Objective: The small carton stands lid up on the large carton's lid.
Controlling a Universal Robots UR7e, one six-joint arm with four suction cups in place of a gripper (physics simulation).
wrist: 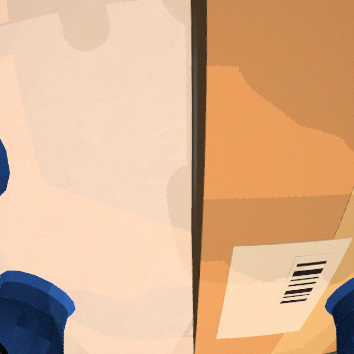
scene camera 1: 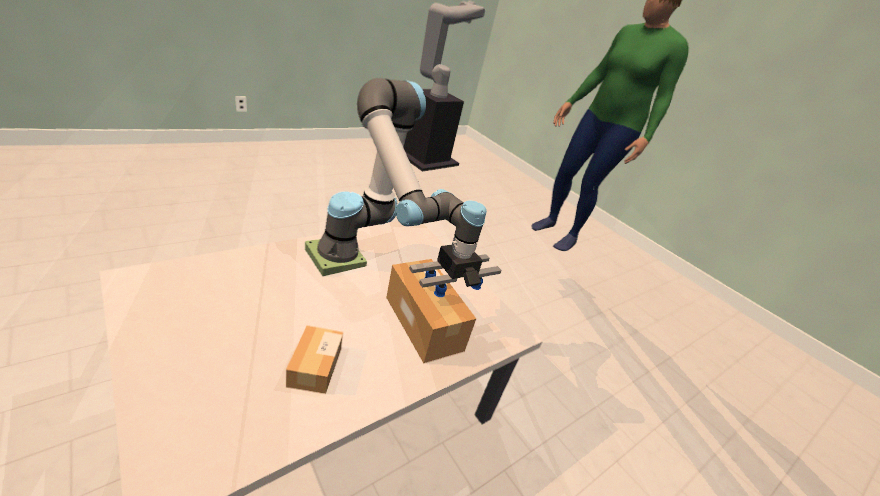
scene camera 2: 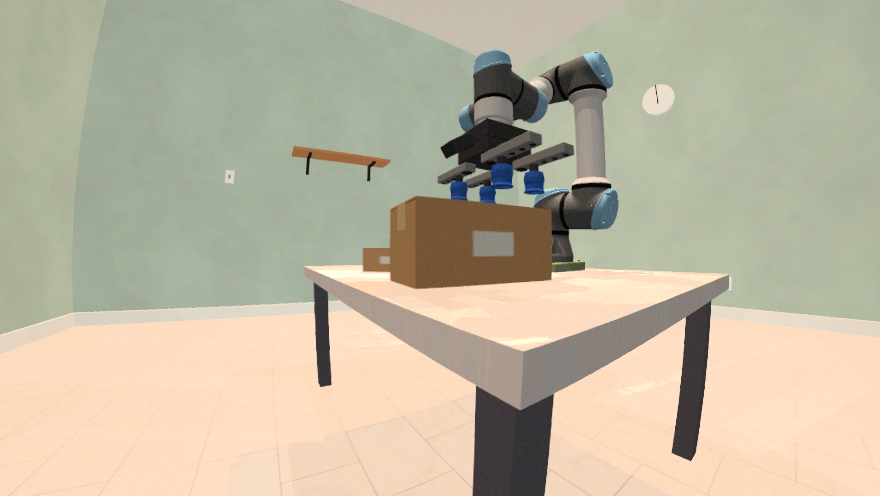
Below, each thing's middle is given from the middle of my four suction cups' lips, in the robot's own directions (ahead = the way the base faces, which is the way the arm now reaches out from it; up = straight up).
My suction cup is 10 cm above the large carton (scene camera 2: pixel 434 242), 7 cm to the left of it and 1 cm past it. Round my suction cup: small carton (scene camera 1: pixel 311 367): 46 cm to the right, 14 cm below, 3 cm behind.
